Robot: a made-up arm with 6 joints. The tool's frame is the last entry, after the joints.
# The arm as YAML. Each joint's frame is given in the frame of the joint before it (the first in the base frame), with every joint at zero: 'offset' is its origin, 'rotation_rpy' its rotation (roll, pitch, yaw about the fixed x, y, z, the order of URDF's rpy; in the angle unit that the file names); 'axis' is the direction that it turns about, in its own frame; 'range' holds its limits. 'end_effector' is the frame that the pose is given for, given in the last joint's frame.
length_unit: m
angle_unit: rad
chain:
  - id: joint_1
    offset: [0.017, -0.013, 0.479]
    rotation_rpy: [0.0, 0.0, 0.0]
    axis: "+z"
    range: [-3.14, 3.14]
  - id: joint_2
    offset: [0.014, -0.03, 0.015]
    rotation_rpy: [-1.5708, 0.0, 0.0]
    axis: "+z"
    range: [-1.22, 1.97]
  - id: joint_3
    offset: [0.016, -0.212, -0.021]
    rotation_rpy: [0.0, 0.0, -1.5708]
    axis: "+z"
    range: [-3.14, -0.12]
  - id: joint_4
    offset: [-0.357, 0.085, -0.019]
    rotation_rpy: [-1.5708, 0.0, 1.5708]
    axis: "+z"
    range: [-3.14, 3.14]
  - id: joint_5
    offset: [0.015, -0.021, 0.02]
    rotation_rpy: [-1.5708, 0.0, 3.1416]
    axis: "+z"
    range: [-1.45, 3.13]
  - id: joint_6
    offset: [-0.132, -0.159, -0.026]
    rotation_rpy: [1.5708, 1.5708, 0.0]
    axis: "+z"
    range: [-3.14, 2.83]
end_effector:
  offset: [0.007, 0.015, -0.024]
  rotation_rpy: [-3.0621, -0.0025, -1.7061]
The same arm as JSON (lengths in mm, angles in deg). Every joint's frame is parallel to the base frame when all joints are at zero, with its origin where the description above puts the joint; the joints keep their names.
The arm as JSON. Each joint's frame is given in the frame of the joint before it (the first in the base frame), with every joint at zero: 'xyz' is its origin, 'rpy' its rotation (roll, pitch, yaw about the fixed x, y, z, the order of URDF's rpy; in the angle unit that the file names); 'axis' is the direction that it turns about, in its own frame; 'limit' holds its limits. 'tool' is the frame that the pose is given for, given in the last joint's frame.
{"units": {"length": "mm", "angle": "deg"}, "joints": [{"name": "joint_1", "type": "revolute", "origin": {"xyz": [17.0, -13.0, 479.0], "rpy": [0.0, 0.0, 0.0]}, "axis": [0.0, 0.0, 1.0], "limit": {"lower": -179.91, "upper": 179.91}}, {"name": "joint_2", "type": "revolute", "origin": {"xyz": [14.0, -30.0, 15.0], "rpy": [0.0, 0.0, 0.0]}, "axis": [0.0, 1.0, 0.0], "limit": {"lower": -69.9, "upper": 112.87}}, {"name": "joint_3", "type": "revolute", "origin": {"xyz": [16.0, -21.0, 212.0], "rpy": [0.0, 0.0, 0.0]}, "axis": [0.0, 1.0, 0.0], "limit": {"lower": -179.91, "upper": -6.88}}, {"name": "joint_4", "type": "revolute", "origin": {"xyz": [85.0, -19.0, -357.0], "rpy": [0.0, 0.0, 0.0]}, "axis": [0.0, 0.0, -1.0], "limit": {"lower": -179.91, "upper": 179.91}}, {"name": "joint_5", "type": "revolute", "origin": {"xyz": [15.0, 21.0, -20.0], "rpy": [0.0, 0.0, 0.0]}, "axis": [0.0, 1.0, 0.0], "limit": {"lower": -83.08, "upper": 179.34}}, {"name": "joint_6", "type": "revolute", "origin": {"xyz": [132.0, -26.0, -159.0], "rpy": [0.0, 0.0, 0.0]}, "axis": [0.0, 0.0, -1.0], "limit": {"lower": -179.91, "upper": 162.15}}], "tool": {"origin": {"xyz": [-15.0, -7.0, 24.0], "rpy": [4.55, 0.14, 7.75]}}}
